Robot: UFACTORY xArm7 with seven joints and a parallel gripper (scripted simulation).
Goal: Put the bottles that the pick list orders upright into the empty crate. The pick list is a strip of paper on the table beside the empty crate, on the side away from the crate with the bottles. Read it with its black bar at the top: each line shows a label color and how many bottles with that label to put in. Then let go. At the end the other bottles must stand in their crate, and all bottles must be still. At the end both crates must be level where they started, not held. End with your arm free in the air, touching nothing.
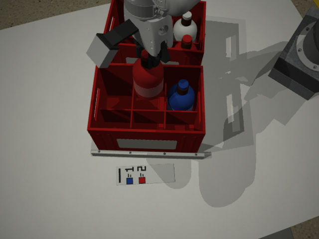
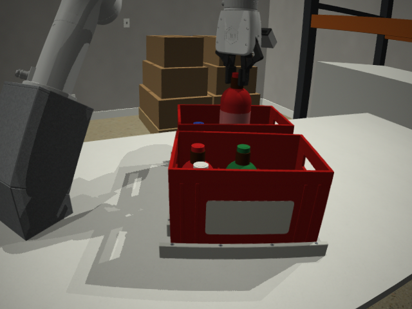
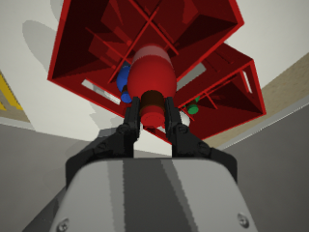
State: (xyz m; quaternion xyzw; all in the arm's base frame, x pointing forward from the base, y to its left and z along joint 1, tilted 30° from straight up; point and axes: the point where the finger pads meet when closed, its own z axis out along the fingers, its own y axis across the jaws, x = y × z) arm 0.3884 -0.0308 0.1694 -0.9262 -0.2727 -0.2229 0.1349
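The red bottle lies 70 mm below my hand. The rest, counted from my hand: green bottle (190 mm below, 150 mm to the right, 20 mm behind); then white bottle (220 mm to the right, 190 mm below, 110 mm behind); then blue bottle (190 mm below, 90 mm behind, 10 mm to the left).
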